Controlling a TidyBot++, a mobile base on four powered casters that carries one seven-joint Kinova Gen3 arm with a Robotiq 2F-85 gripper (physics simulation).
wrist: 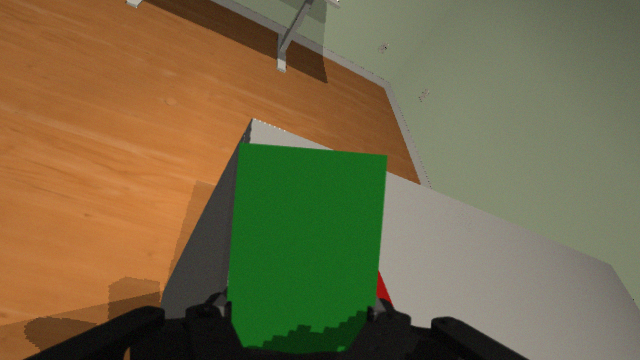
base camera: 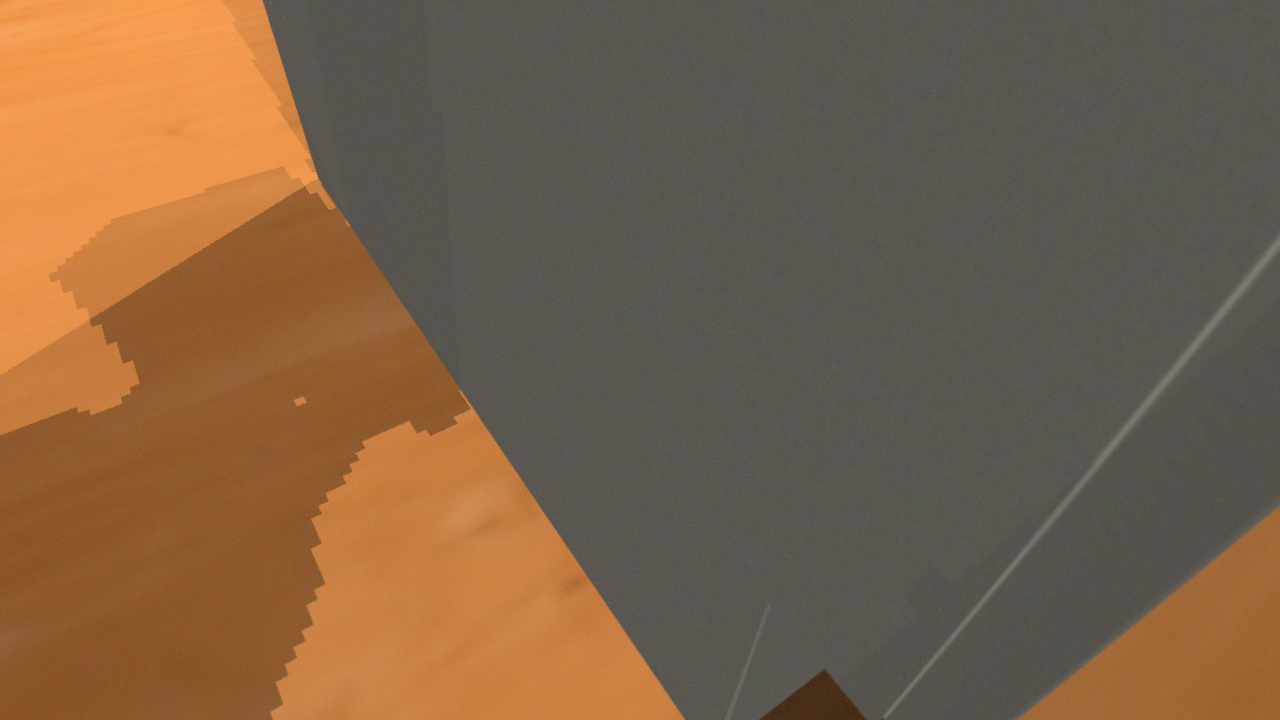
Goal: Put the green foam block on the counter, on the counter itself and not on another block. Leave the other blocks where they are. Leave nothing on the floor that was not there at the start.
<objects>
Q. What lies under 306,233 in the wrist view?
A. A green foam block.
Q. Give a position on a grey counter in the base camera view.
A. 929,350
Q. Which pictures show the gripper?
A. The wrist view only.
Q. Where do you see a grey counter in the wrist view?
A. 439,257
</objects>
